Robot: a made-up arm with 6 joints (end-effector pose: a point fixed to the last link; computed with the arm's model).
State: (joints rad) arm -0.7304 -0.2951 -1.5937 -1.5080 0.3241 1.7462
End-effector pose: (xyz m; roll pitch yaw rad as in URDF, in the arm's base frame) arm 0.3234 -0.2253 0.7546 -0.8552 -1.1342 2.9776
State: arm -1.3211 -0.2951 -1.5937 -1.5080 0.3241 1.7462
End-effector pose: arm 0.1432 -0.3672 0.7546 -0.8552 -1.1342 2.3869
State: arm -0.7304 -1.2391 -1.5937 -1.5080 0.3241 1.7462
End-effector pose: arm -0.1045 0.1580 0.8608 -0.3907 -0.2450 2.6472
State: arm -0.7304 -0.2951 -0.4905 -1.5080 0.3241 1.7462
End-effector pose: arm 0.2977 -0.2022 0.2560 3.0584 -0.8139 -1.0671
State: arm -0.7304 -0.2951 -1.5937 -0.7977 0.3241 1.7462
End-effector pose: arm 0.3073 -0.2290 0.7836 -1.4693 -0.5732 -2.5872
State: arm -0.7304 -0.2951 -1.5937 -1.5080 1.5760 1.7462
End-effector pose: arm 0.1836 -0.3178 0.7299 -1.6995 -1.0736 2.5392
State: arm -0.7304 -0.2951 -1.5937 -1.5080 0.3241 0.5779
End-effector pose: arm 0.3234 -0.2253 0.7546 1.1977 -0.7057 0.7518
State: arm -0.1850 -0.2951 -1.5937 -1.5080 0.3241 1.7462
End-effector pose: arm 0.3934 -0.0248 0.7546 -0.8552 -1.1342 -2.7602
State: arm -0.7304 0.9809 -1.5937 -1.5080 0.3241 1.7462
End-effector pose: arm 0.4799 -0.3654 0.0187 2.9870 -0.6494 -1.0193
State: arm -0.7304 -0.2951 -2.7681 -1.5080 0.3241 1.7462
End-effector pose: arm -0.0217 0.0839 1.0085 -0.3373 -0.0207 2.6401
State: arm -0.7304 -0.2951 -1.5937 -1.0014 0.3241 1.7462
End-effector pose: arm 0.3131 -0.2261 0.7764 -1.3866 -0.7555 -2.7023
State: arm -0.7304 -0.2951 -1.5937 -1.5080 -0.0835 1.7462
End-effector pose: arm 0.3347 -0.1682 0.7481 -0.5595 -1.1880 3.0929
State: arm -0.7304 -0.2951 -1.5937 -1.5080 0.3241 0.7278
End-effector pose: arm 0.3234 -0.2253 0.7546 1.1402 -0.8438 0.8338
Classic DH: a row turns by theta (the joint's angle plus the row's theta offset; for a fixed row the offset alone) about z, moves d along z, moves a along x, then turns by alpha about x. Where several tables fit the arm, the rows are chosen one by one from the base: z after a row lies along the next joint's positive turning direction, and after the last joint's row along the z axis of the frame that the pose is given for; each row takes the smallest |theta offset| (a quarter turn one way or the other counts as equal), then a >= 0, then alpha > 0; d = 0 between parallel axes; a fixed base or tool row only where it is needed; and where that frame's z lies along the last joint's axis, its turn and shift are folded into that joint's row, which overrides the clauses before.
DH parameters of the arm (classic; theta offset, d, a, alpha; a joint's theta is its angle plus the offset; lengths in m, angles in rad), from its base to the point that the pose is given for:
joint 1: 0 0.245 0 -1.5708
joint 2: -1.3835 0 0.2901 0
joint 3: 1.3835 0 0.075 -1.5708
joint 4: 0 0.334 0 1.5708
joint 5: 0 0 0.089 -1.5708
joint 6: 0 0.114 0 0

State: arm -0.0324 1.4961 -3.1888 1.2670 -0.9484 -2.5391
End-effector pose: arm 0.5948 -0.1572 0.3697 1.2081 -0.4955 0.7624
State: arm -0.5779 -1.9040 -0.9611 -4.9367 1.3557 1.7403
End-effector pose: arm -0.1333 0.1944 0.6461 -1.4089 0.4368 -0.7826
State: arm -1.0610 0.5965 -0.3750 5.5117 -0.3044 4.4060
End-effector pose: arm 0.2041 -0.1950 0.0093 2.9579 -0.1033 1.5737
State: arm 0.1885 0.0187 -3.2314 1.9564 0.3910 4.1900
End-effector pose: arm -0.0272 -0.0418 0.9968 0.3355 0.2620 -3.0583
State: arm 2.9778 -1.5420 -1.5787 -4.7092 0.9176 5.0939
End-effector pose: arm 0.3379 -0.0928 0.7826 0.8760 -0.3204 0.0801
